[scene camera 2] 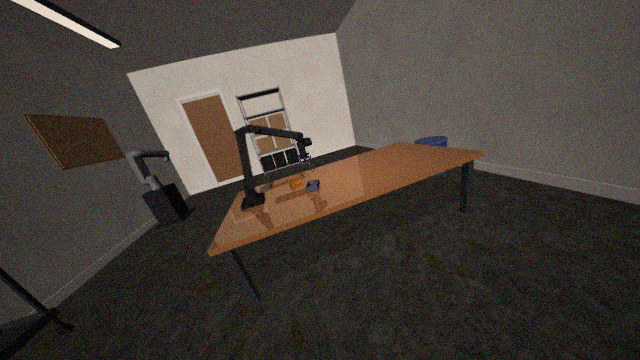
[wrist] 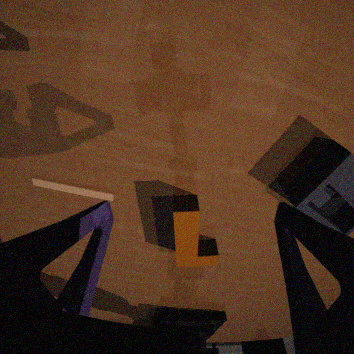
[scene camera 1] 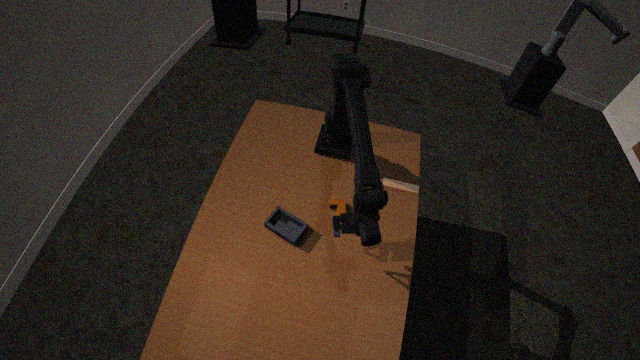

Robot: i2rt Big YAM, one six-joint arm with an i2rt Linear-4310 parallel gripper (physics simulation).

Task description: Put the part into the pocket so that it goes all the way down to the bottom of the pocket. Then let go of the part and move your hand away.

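Places are measured from the arm's base along level axes (x left, y ahead, z down), in metres.
Pixels of known places: gripper, fingertip midpoint: (scene camera 2: 306, 165) (wrist: 191, 210) (scene camera 1: 348, 235); arm's base, link origin: (scene camera 2: 253, 199) (wrist: 186, 331) (scene camera 1: 335, 139).
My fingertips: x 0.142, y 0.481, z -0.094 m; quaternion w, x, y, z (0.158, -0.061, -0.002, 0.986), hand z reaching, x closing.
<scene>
For each thing: its middle in the pictures, then the offset to it from my fingertips. Level surfaces: height alone.
- part, body centre: (wrist: 196, 233) (scene camera 1: 337, 213) (scene camera 2: 296, 183) dx -0.055, dy -0.129, dz +0.108 m
- blue-grey block, body centre: (wrist: 339, 196) (scene camera 1: 286, 225) (scene camera 2: 312, 185) dx -0.229, dy -0.023, dz +0.105 m
- wooden table, surface height: dz +0.123 m
The part (scene camera 1: 341, 206) (scene camera 2: 296, 184) (wrist: 186, 237) is an orange L-shaped block on the table. The pocket is a recess in a blue-grey block (scene camera 1: 285, 236) (scene camera 2: 312, 186) (wrist: 337, 172), which stands apart from the part. In the wrist view this block is cut off at the right edge, and part of its dark recess shows. My gripper (scene camera 1: 337, 226) (scene camera 2: 305, 160) (wrist: 191, 210) is open and empty, above the table. In the wrist view the part shows between its two fingers, below them. In scene camera 1 the gripper covers part of the orange part.
A pale flat strip (scene camera 1: 400, 185) (wrist: 72, 190) lies on the wooden table (scene camera 1: 240, 280) (scene camera 2: 380, 170), on the side of the part away from the pocket block. The arm's base (scene camera 1: 334, 145) (scene camera 2: 252, 200) stands near one end of the table. Dark arm shadows cross the table top.
</scene>
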